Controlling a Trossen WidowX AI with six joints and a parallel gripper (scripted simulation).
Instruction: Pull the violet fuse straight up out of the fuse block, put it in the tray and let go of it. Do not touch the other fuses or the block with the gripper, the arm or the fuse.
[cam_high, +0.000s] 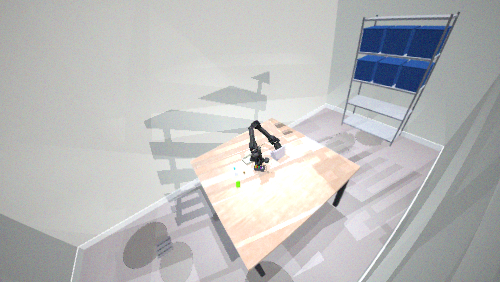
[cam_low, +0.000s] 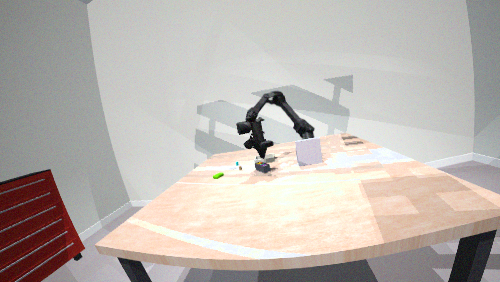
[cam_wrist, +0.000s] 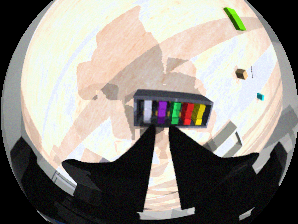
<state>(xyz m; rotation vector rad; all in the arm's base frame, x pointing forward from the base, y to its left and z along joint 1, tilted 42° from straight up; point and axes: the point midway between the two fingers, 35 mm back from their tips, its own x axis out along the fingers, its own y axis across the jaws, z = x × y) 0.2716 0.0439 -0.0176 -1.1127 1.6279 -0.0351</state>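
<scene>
My gripper tip is now 5 cm above the violet fuse.
</scene>
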